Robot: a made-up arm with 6 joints.
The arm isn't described. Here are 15 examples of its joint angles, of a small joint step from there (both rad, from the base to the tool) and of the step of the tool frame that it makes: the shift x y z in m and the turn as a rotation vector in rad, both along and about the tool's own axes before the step.
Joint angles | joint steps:
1: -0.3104 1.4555 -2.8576 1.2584 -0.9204 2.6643 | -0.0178 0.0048 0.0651 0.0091 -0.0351 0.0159
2: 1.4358 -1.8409 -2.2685 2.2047 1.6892 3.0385 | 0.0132 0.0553 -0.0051 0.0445 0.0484 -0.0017
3: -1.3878 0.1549 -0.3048 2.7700 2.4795 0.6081 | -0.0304 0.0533 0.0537 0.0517 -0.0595 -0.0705
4: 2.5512 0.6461 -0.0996 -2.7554 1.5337 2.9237 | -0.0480 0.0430 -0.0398 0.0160 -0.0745 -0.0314
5: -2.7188 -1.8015 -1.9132 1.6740 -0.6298 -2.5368 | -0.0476 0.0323 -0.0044 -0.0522 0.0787 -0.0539
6: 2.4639 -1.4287 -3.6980 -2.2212 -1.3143 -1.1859 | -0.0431 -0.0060 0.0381 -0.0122 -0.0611 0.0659
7: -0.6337 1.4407 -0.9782 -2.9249 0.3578 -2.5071 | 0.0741 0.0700 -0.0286 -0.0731 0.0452 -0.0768
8: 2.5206 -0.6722 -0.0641 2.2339 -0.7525 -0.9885 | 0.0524 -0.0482 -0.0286 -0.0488 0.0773 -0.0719
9: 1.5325 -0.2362 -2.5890 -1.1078 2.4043 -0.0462 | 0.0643 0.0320 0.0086 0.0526 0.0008 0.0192
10: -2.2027 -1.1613 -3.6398 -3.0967 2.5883 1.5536 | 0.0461 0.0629 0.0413 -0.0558 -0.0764 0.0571
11: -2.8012 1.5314 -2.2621 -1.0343 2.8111 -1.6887 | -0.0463 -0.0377 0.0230 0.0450 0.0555 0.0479
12: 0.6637 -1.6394 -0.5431 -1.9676 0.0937 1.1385 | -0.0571 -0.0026 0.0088 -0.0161 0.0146 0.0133
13: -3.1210 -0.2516 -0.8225 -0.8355 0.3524 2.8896 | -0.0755 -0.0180 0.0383 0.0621 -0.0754 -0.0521
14: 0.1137 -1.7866 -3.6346 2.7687 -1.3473 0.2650 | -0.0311 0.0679 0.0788 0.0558 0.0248 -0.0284
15: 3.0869 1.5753 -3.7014 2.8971 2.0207 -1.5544 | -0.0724 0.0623 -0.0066 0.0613 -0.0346 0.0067
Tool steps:
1: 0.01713 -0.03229 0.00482 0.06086 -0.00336 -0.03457
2: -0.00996 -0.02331 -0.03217 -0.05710 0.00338 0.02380
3: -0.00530 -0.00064 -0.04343 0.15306 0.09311 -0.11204
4: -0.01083 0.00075 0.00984 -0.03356 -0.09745 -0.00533
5: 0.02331 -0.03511 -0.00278 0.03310 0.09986 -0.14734
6: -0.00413 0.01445 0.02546 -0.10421 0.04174 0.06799
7: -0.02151 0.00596 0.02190 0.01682 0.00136 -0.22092
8: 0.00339 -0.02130 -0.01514 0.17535 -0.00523 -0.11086
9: 0.01343 -0.03589 0.00077 0.04219 0.00042 -0.09549
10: -0.03138 0.04488 -0.03710 0.18061 0.06979 0.07793
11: -0.02527 0.00775 0.02080 0.06894 0.05802 -0.01915
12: -0.00545 -0.00267 0.00252 -0.04240 -0.04021 -0.03764
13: 0.03344 -0.00825 0.00579 0.00287 -0.01341 0.05141
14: 0.04191 0.04375 0.06117 -0.06041 0.12370 -0.08218
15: 0.04171 -0.02731 -0.04625 -0.10222 0.00387 -0.04851
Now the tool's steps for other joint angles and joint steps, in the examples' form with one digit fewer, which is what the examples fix.
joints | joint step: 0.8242 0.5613 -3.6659 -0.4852 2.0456 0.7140 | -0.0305 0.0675 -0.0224 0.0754 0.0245 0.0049
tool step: -0.0102 -0.0129 0.0415 -0.0197 -0.0703 -0.0319
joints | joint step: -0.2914 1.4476 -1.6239 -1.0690 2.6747 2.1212 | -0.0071 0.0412 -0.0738 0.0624 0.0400 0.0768
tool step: 0.0030 -0.0037 -0.0094 -0.0515 -0.0329 0.0267
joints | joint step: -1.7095 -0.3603 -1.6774 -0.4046 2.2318 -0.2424 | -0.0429 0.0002 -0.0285 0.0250 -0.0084 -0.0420
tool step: -0.0089 0.0138 -0.0046 0.0258 0.0277 -0.0087
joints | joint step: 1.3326 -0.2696 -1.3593 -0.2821 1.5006 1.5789 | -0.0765 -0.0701 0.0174 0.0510 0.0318 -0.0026
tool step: 0.0358 0.0312 -0.0151 -0.0004 -0.0397 0.0868
